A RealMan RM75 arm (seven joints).
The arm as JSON. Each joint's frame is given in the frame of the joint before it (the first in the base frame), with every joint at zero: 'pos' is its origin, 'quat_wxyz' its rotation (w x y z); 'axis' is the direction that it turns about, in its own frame. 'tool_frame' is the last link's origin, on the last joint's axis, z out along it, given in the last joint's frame.
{
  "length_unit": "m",
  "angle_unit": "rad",
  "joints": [
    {
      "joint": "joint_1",
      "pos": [
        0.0,
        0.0,
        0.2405
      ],
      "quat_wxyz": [
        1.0,
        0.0,
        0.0,
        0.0
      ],
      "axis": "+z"
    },
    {
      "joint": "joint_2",
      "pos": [
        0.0,
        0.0,
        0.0
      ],
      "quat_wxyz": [
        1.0,
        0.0,
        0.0,
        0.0
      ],
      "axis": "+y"
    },
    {
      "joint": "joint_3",
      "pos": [
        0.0,
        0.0,
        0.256
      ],
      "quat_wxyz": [
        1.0,
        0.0,
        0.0,
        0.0
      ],
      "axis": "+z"
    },
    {
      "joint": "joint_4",
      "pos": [
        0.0,
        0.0,
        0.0
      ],
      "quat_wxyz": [
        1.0,
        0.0,
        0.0,
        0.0
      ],
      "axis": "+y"
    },
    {
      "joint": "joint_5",
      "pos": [
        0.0,
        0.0,
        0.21
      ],
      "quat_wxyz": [
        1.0,
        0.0,
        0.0,
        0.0
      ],
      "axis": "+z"
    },
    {
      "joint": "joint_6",
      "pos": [
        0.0,
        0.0,
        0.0
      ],
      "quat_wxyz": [
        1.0,
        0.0,
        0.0,
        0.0
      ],
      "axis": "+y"
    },
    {
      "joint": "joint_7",
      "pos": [
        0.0,
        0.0,
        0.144
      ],
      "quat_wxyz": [
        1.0,
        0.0,
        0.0,
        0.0
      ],
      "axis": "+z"
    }
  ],
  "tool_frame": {
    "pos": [
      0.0,
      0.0,
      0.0
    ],
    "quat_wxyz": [
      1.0,
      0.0,
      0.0,
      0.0
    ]
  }
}
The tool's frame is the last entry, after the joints.
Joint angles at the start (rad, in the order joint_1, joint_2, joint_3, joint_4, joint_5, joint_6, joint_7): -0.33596, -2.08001, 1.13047, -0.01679, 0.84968, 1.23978, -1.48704
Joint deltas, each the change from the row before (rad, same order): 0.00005, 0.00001, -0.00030, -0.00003, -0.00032, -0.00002, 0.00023; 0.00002, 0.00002, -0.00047, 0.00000, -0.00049, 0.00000, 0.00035; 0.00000, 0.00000, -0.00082, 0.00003, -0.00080, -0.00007, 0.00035; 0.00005, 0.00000, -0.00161, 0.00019, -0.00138, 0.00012, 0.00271; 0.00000, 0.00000, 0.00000, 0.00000, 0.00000, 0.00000, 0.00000; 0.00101, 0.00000, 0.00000, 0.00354, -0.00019, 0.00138, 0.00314; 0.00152, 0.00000, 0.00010, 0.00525, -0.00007, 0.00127, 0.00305; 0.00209, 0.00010, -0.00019, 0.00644, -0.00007, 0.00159, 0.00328; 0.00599, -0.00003, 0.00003, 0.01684, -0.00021, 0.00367, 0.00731; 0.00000, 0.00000, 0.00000, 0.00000, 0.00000, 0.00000, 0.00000; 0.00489, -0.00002, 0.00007, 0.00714, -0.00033, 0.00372, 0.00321; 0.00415, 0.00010, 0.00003, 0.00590, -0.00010, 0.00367, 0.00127; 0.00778, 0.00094, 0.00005, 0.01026, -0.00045, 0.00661, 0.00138; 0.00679, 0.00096, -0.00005, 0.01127, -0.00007, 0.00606, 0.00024; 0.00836, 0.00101, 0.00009, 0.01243, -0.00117, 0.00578, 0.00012; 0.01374, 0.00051, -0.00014, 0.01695, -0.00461, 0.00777, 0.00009
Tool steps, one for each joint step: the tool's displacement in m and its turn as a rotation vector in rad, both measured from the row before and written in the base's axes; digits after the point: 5 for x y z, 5 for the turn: -0.00005, 0.00002, 0.00007, 0.00053, 0.00003, 0.00028; -0.00005, 0.00006, 0.00011, 0.00086, 0.00005, 0.00032; -0.00007, 0.00012, 0.00017, 0.00140, -0.00011, 0.00065; -0.00010, 0.00024, 0.00035, 0.00310, 0.00146, -0.00006; 0.00000, 0.00000, 0.00000, 0.00000, 0.00000, 0.00000; 0.00026, 0.00041, 0.00058, 0.00312, 0.00283, -0.00432; 0.00030, 0.00057, 0.00079, 0.00384, 0.00333, -0.00513; 0.00028, 0.00064, 0.00105, 0.00492, 0.00369, -0.00572; 0.00065, 0.00139, 0.00256, 0.01197, 0.00875, -0.01365; 0.00000, 0.00000, 0.00000, 0.00000, 0.00000, 0.00000; -0.00003, -0.00026, 0.00122, 0.00587, 0.00268, -0.00514; 0.00000, -0.00026, 0.00107, 0.00466, 0.00090, -0.00404; -0.00032, -0.00060, 0.00223, 0.00844, 0.00144, -0.00615; -0.00002, -0.00008, 0.00233, 0.00832, 0.00120, -0.00713; -0.00037, -0.00037, 0.00262, 0.00959, 0.00139, -0.00578; -0.00098, -0.00126, 0.00360, 0.01543, 0.00022, -0.00398
